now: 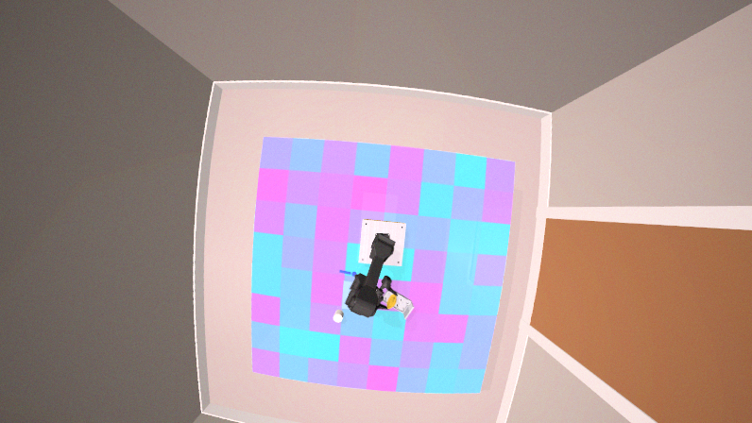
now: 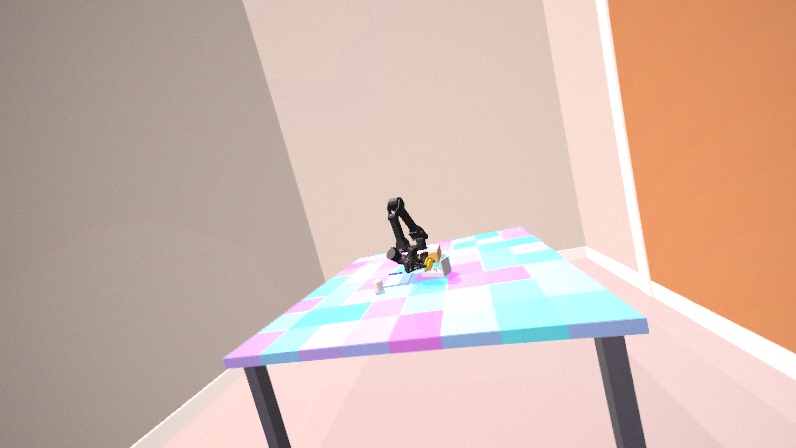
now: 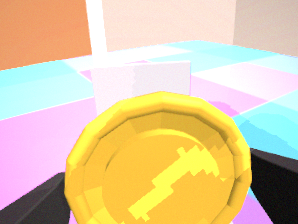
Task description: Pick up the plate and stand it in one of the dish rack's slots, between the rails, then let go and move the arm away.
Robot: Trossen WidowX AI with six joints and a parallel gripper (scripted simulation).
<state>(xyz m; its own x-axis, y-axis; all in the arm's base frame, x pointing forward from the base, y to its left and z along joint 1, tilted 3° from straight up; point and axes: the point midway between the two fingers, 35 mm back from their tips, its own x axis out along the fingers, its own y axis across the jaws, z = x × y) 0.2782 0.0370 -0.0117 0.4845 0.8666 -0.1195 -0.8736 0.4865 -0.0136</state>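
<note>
Now: the yellow plate 1 cm to the right of my gripper tip. Round my gripper tip: small white cup: 26 cm to the right, 10 cm ahead, 3 cm below; then blue spoon: 21 cm to the right, 12 cm behind, 5 cm below; then dish rack: 3 cm below, 2 cm to the left, 1 cm ahead.
</note>
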